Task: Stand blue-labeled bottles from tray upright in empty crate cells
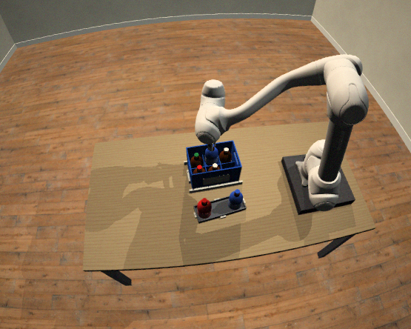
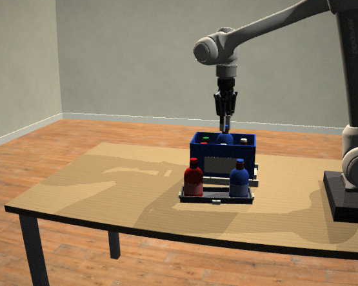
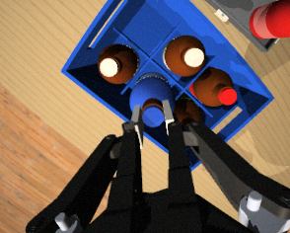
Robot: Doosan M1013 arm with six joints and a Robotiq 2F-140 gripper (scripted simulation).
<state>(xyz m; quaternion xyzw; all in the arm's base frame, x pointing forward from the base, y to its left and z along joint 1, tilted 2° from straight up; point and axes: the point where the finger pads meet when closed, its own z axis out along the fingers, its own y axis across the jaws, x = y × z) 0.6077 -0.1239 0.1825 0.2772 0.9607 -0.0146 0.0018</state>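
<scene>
The blue crate lies 10 mm behind my hand, 40 mm to the left of it and 150 mm below it. The rest, counted from my hand: dark tray 30 mm behind, 280 mm to the left, 220 mm below; then red-labeled bottle 60 mm ahead, 290 mm to the left, 150 mm below.
</scene>
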